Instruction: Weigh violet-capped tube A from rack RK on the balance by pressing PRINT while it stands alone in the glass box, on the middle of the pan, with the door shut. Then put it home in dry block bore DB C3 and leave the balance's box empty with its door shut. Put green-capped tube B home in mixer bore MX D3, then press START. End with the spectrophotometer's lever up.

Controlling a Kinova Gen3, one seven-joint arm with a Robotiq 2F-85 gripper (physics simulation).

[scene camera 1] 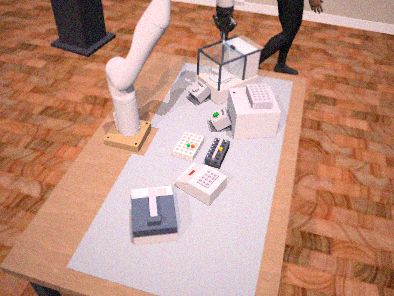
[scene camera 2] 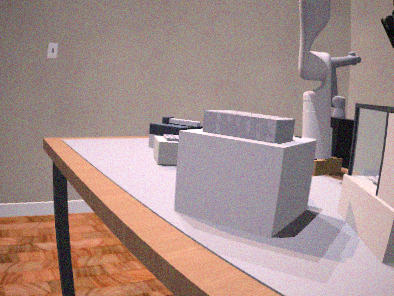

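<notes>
My gripper [scene camera 1: 224, 35] is above the glass box of the balance [scene camera 1: 216, 92] in scene camera 1. It is shut on a thin thing that hangs below the fingertips, which I take for tube A; its cap colour is too small to tell. The pan [scene camera 1: 220, 75] shows through the glass. Whether the box's door is shut is not clear. A green cap [scene camera 1: 188, 145], which looks like tube B's, stands in a white block with many holes [scene camera 1: 182, 155], beside an orange-red one [scene camera 1: 193, 146]. The labels of the blocks and the spectrophotometer's lever cannot be made out.
A dark rack [scene camera 1: 215, 159] with a yellow cap stands beside the white block. A keypad device [scene camera 1: 202, 186], a blue-grey device [scene camera 1: 154, 227] and a large white box [scene camera 1: 254, 123] [scene camera 2: 227, 180] are on the mat. Two small units, one with a green button [scene camera 1: 216, 115], stand near the balance.
</notes>
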